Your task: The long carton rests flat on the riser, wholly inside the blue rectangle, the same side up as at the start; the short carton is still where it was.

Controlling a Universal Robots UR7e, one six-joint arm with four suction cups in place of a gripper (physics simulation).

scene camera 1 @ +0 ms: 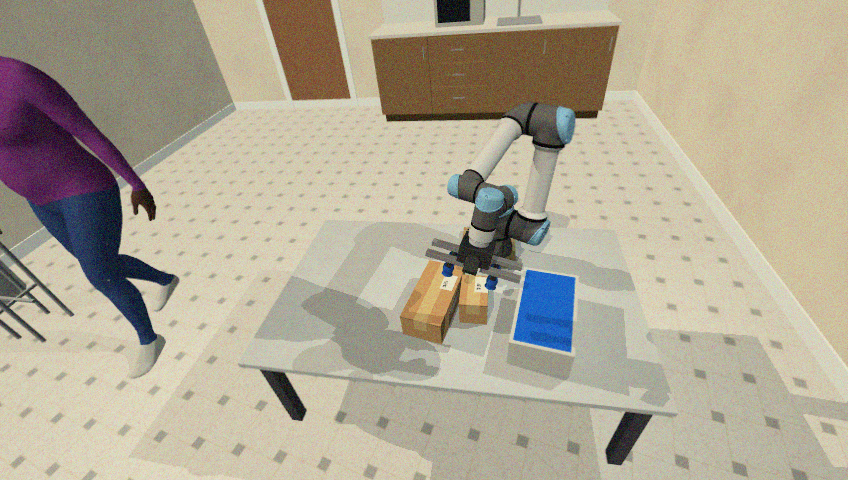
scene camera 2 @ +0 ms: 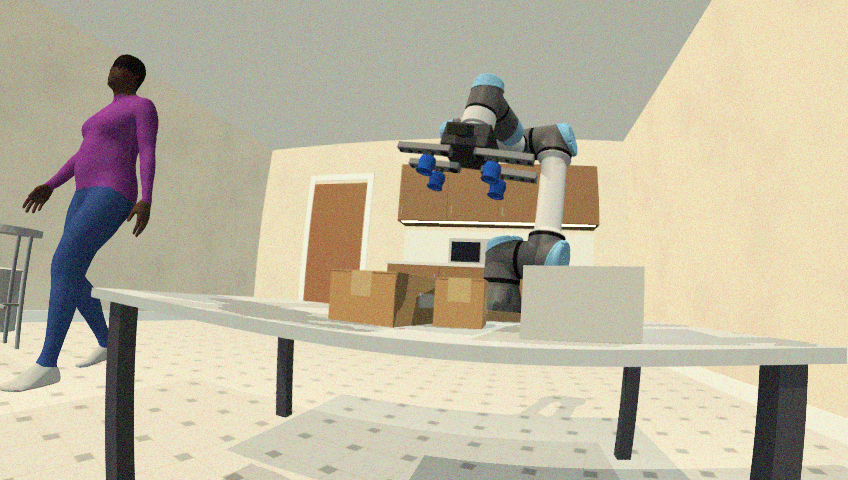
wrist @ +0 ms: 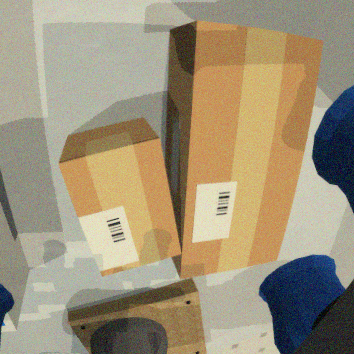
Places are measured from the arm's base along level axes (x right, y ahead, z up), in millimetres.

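Pixels of known places: end effector, tool point: [scene camera 2: 460, 183] [wrist: 125, 237]; arm's base, origin of the base link: [scene camera 2: 498, 311] [wrist: 128, 339].
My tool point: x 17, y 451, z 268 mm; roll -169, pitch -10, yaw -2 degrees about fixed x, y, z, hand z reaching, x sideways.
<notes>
Ahead of a thing's pixels: the offset from my tool point to its top centre. Level surfaces: height alone.
The long carton {dz -190, dx +157, dy -76 mm} [scene camera 1: 431, 303] [scene camera 2: 363, 297] [wrist: 250, 125] lies flat on the table, its label and tape strip facing up. The short carton {dz -190, dx +11, dy -111 mm} [scene camera 1: 474, 300] [scene camera 2: 459, 303] [wrist: 120, 200] lies right beside it, label up, at a slight angle; their near corners almost meet in the wrist view. The grey riser {dz -174, dx -250, dy -71 mm} [scene camera 1: 538, 359] [scene camera 2: 583, 303] stands to the right in both scene views. Its blue rectangle {dz -174, dx -250, dy -71 mm} [scene camera 1: 544, 303] has no carton on it. My gripper [scene camera 1: 470, 276] [scene camera 2: 462, 176] is open: its four blue cups hang apart above the cartons and hold nothing.
The table {dz -294 mm} [scene camera 1: 297, 350] carries the cartons, the riser and my arm's wooden base [wrist: 182, 320] behind the cartons. A person [scene camera 1: 53, 136] [scene camera 2: 119, 130] in purple is on the floor left of the table. A stool [scene camera 2: 20, 230] is at far left. Cabinets [scene camera 1: 493, 71] are at the back.
</notes>
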